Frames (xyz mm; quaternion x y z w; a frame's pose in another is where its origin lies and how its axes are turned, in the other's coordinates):
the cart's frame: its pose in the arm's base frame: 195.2 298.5 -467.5 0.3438 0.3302 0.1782 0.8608
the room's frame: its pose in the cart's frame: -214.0 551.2 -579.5 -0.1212 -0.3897 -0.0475 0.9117
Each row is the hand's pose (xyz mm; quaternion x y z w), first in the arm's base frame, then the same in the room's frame.
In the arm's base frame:
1: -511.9 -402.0 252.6 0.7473 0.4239 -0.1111 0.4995
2: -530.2 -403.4 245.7 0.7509 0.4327 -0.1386 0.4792
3: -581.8 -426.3 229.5 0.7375 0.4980 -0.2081 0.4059
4: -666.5 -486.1 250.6 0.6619 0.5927 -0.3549 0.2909
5: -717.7 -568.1 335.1 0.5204 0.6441 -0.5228 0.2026
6: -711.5 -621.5 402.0 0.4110 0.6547 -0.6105 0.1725
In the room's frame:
1: -98.8 -787.4 1113.2 0.5961 0.3785 -0.2619 0.6579
2: -117.7 -790.7 1109.1 0.6041 0.3788 -0.2903 0.6382
3: -171.2 -814.7 1110.0 0.6095 0.4209 -0.3719 0.5595
4: -255.6 -849.3 1163.8 0.5636 0.4711 -0.5321 0.4210
5: -301.5 -873.4 1281.3 0.4452 0.4769 -0.6993 0.2920
6: -291.0 -886.0 1365.5 0.3446 0.4659 -0.7815 0.2314

